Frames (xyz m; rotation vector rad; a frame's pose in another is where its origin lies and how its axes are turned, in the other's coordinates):
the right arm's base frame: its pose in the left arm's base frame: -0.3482 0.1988 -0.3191 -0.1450 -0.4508 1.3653
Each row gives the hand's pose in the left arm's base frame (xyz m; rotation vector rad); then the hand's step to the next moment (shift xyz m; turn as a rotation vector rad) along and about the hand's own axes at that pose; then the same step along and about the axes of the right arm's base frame.
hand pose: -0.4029 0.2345 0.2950 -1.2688 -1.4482 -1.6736
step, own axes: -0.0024 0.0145 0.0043 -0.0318 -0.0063 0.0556
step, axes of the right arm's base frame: 0.0031 -0.0148 -0.0027 0.0435 0.0026 -0.0474
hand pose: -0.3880 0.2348 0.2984 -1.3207 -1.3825 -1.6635
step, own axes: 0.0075 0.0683 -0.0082 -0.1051 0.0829 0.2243
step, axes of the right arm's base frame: -0.0102 -0.0676 0.0107 0.1751 -0.0979 -0.1673
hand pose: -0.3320 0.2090 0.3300 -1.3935 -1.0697 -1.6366
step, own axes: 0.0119 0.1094 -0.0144 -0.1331 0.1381 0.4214
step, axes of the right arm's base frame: -0.0362 -0.1048 -0.0040 0.3453 -0.1809 -0.2498
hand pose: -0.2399 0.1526 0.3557 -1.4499 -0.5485 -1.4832
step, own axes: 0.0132 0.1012 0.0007 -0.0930 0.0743 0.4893
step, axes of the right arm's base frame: -0.0387 -0.0842 -0.0426 0.4295 -0.1784 -0.1931
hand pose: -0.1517 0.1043 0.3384 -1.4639 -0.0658 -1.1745
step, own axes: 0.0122 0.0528 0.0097 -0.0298 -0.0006 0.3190
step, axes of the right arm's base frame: -0.0149 -0.0344 -0.0403 0.2880 -0.1223 -0.0689
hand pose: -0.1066 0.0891 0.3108 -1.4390 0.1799 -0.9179
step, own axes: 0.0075 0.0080 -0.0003 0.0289 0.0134 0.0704
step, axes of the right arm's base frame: -0.0056 -0.0072 -0.0060 0.0448 -0.0595 -0.0206
